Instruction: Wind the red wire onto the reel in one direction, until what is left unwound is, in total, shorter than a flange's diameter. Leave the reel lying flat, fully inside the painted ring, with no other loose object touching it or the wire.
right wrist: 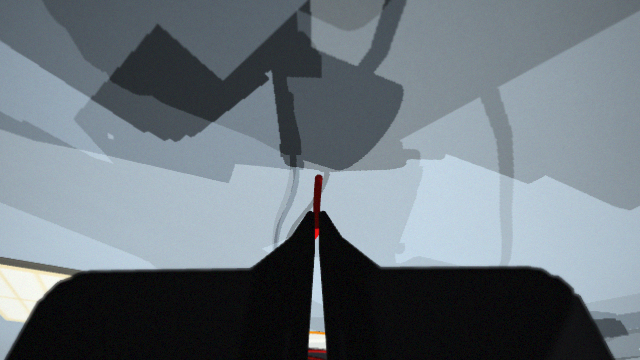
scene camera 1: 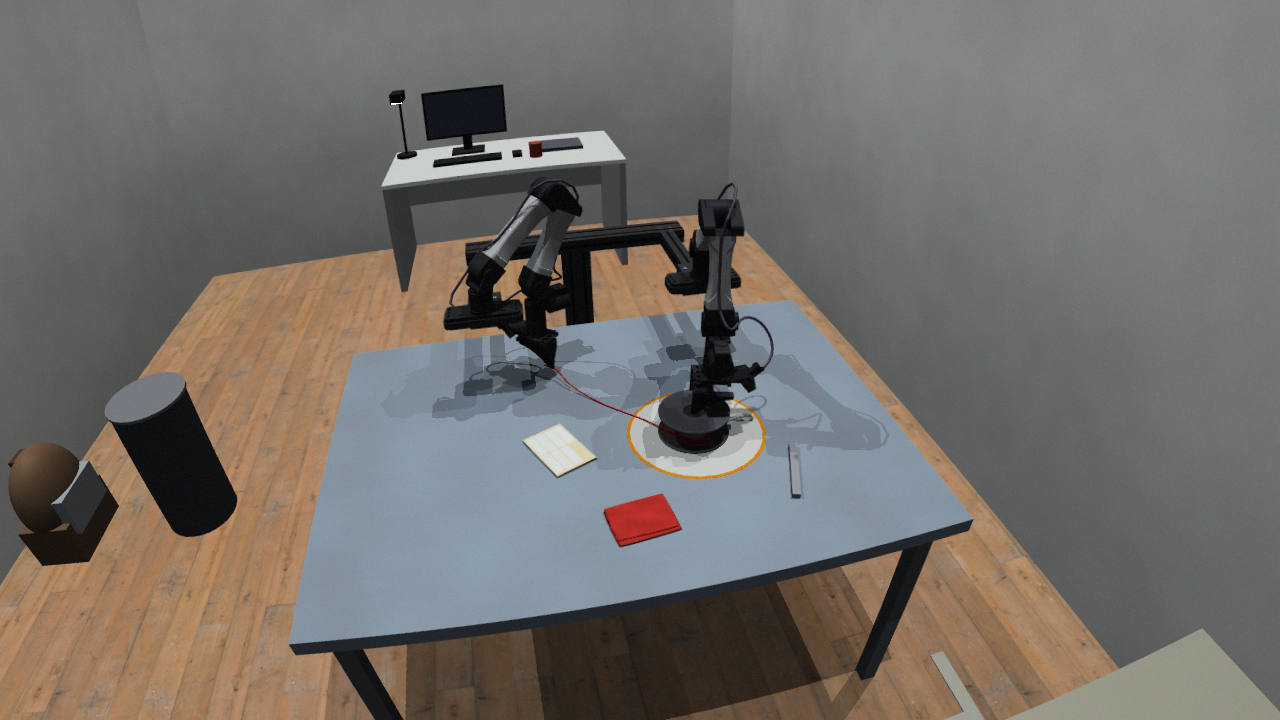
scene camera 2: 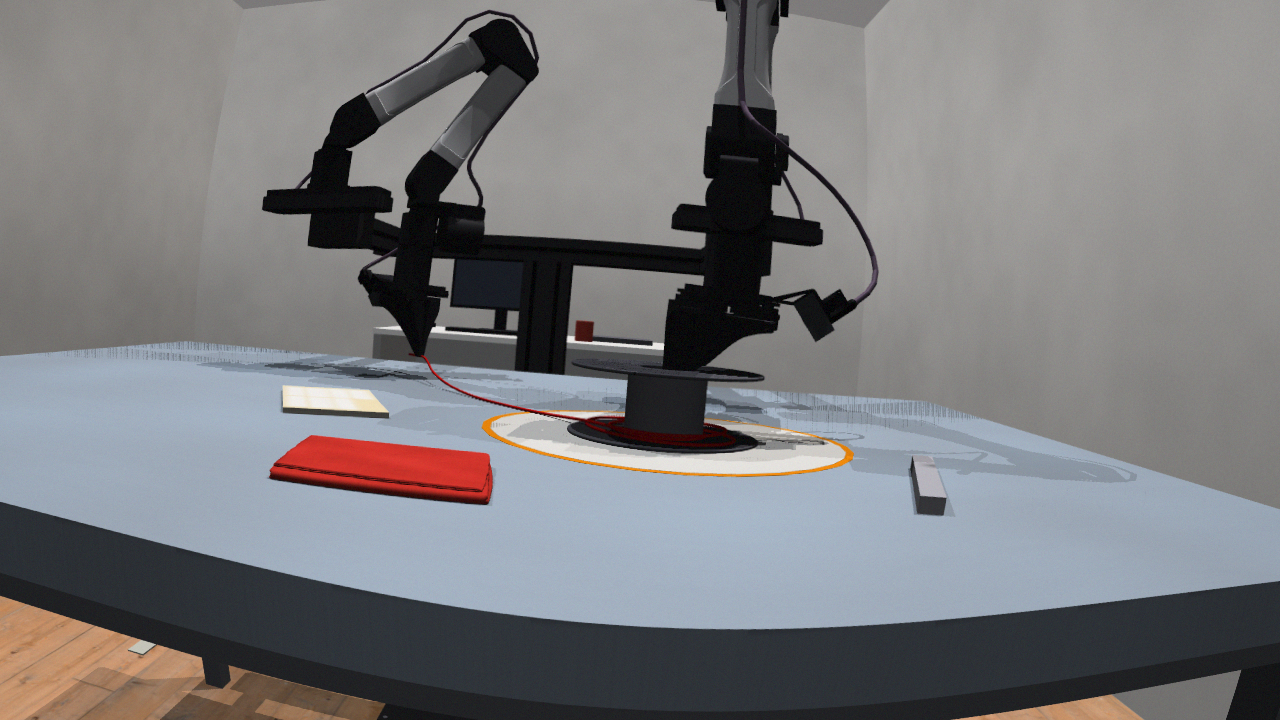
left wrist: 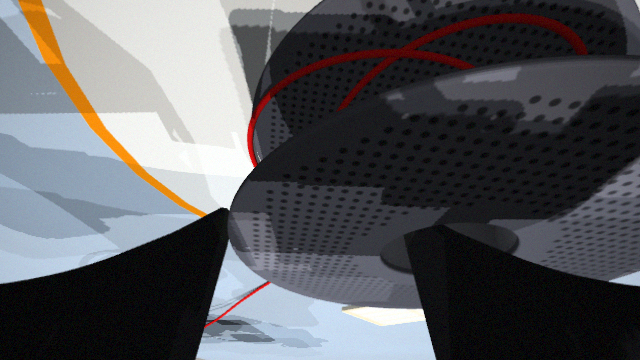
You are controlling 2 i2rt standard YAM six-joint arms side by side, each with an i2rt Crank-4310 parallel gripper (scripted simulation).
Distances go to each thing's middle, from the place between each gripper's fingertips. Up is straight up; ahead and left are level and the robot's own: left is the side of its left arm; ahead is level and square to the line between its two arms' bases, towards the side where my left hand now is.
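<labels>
Dark reel (scene camera 2: 657, 404): my left hand 5 cm short of it, 2 cm to the left of it, 2 cm above it. From my left hand: orange painted ring (scene camera 2: 485, 425), 1 cm to the right, 6 cm ahead, 5 cm below; grey bar (scene camera 2: 930, 497), 16 cm to the left, 28 cm ahead, 5 cm below; cream gridded tile (scene camera 2: 299, 400), 36 cm to the right, 2 cm ahead, 5 cm below. By its middle, the orange painted ring is nearer to my left hand than to my right hand.
From my right hand (scene camera 2: 419, 357): dark reel, 30 cm to the left, 35 cm ahead, 1 cm below; grey bar, 48 cm to the left, 58 cm ahead, 3 cm below; orange painted ring, 31 cm to the left, 36 cm ahead, 4 cm below; cream gridded tile, 4 cm to the right, 33 cm ahead, 4 cm below. Going by their middles, cream gridded tile nearest to my right hand of the things named here.
</labels>
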